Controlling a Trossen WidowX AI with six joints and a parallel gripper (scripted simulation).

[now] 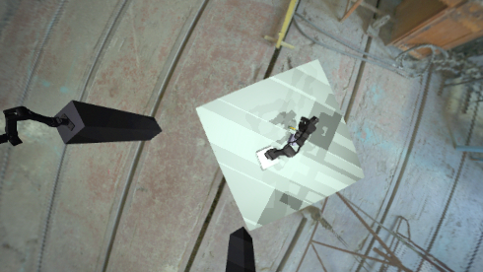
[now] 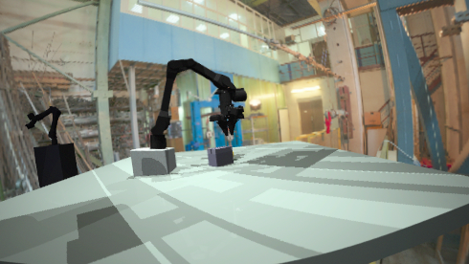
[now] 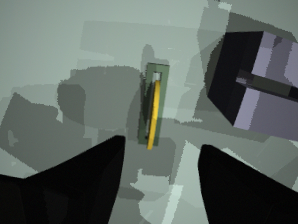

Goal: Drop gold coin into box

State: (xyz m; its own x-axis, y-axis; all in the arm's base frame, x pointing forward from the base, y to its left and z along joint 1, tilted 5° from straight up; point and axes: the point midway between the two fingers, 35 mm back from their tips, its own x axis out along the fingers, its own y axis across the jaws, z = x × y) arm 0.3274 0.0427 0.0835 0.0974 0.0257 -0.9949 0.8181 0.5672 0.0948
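The gold coin lies 90 mm below my gripper tip, 10 mm to the left of it and 10 mm behind it.
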